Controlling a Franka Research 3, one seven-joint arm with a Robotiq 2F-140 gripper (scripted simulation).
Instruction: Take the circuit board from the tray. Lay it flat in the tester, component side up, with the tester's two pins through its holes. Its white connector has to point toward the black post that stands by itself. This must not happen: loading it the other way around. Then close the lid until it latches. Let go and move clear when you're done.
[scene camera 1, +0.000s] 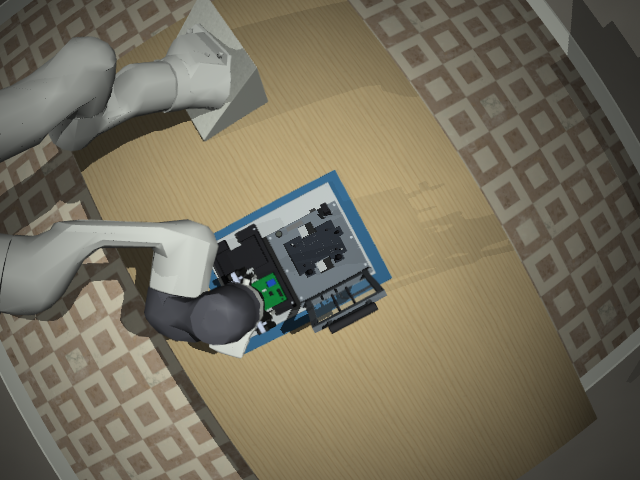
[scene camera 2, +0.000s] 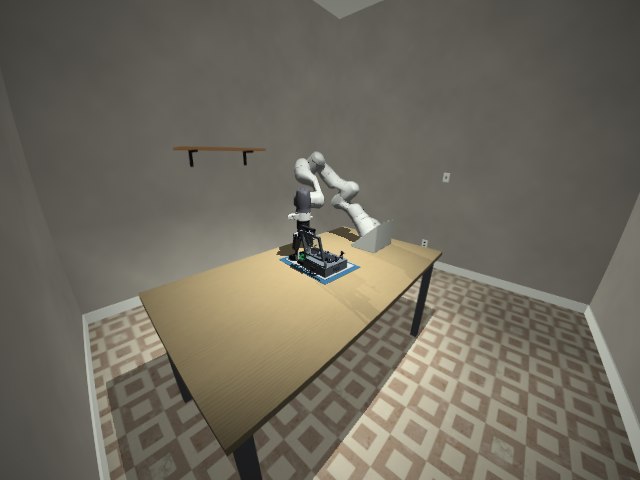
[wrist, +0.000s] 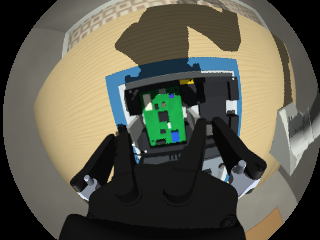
Labels:
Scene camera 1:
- black nest: 326, 241
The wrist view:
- gripper: 163, 118
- green circuit board: 162, 108

